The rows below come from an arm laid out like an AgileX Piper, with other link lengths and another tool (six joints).
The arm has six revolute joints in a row. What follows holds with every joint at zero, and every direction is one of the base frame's.
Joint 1 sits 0.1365 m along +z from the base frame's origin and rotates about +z.
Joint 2 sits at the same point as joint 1 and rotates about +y.
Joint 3 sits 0.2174 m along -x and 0.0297 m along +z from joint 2 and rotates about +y.
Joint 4 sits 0.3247 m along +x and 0.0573 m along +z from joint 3 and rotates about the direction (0.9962, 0, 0.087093).
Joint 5 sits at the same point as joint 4 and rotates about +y.
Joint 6 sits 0.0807 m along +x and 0.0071 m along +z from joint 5 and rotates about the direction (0.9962, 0, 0.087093).
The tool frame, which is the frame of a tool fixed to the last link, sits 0.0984 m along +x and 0.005 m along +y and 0.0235 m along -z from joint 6; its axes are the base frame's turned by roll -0.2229, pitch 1.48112 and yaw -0.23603 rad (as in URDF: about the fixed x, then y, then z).
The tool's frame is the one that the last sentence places.
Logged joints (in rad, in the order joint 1, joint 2, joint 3, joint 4, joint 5, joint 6), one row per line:
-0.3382, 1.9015, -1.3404, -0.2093, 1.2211, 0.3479
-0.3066, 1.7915, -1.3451, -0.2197, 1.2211, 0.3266
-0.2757, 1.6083, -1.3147, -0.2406, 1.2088, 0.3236
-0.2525, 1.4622, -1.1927, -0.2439, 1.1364, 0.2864
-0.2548, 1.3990, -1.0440, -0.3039, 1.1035, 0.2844
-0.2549, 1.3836, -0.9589, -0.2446, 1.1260, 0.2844
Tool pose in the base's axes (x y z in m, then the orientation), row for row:
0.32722, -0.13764, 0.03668, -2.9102, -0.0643, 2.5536
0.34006, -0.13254, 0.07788, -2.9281, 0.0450, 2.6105
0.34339, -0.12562, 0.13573, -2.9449, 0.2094, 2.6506
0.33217, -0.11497, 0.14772, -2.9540, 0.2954, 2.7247
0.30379, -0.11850, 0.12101, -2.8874, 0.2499, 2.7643
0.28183, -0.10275, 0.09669, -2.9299, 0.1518, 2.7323
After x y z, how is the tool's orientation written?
As angles about the fixed x, y, z axes (roll, pitch, yaw), in radians.
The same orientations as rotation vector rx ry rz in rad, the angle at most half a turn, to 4 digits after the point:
-0.8580, -2.8726, 0.3055
-0.8235, -2.9993, 0.3400
0.7505, 2.8689, -0.3595
0.6334, 2.8003, -0.3526
0.5922, 2.8526, -0.4343
0.6366, 2.9473, -0.3603

